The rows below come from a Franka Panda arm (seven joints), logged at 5 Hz.
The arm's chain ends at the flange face. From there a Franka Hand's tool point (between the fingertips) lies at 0.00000 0.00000 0.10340 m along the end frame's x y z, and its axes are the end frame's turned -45 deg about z.
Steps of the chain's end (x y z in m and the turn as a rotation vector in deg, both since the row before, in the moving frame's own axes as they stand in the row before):
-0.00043 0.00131 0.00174 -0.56 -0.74 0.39
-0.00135 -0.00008 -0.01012 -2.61 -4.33 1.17
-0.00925 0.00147 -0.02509 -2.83 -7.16 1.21
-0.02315 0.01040 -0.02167 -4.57 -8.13 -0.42
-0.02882 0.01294 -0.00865 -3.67 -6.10 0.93
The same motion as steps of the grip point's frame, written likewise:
-0.00289 0.00039 0.00173 0.13 -0.92 0.39
-0.00972 -0.00329 -0.01052 1.22 -4.91 1.17
-0.02023 -0.01114 -0.02602 3.06 -7.06 1.21
-0.03987 -0.01348 -0.02304 2.52 -8.98 -0.42
-0.04194 -0.01442 -0.00945 1.72 -6.91 0.93

